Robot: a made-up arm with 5 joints.
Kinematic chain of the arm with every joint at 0, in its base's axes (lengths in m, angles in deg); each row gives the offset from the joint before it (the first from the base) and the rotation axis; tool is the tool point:
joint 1: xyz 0 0 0.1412 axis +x
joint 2: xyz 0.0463 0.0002 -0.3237 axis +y
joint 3: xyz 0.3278 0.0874 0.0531 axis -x
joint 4: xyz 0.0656 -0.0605 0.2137 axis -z
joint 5: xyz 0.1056 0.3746 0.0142 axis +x
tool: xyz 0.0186 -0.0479 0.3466
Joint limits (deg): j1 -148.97..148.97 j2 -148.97..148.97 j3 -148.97..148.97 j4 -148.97..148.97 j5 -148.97..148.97
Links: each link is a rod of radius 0.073 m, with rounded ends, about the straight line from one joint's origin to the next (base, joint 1, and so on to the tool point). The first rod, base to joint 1, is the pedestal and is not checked.
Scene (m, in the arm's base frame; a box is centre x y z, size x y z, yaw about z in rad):
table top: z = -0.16
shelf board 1: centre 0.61 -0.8 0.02 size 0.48 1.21 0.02 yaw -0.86
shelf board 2: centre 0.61 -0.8 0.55 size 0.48 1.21 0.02 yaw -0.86
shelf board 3: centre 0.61 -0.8 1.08 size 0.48 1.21 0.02 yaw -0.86
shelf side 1: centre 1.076 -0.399 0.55 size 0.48 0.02 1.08 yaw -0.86
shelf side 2: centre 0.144 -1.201 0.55 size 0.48 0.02 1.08 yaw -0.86
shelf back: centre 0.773 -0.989 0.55 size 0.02 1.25 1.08 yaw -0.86
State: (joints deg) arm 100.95 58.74 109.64 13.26 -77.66
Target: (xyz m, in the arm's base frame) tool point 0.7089 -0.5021 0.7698
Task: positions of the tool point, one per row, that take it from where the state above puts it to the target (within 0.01 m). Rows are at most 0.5 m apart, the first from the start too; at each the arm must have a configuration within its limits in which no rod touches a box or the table.
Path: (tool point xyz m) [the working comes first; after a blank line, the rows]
Joints at the target: 144.69 -2.96 49.30 16.17 -38.67
Straight joint move there: clear.

1: 0.1029 0.9997 0.9249
2: 0.3515 0.6840 1.1506
3: 0.5612 0.2699 1.2046
4: 0.6892 -0.1562 1.0675
5: 0.7089 -0.5021 0.7698

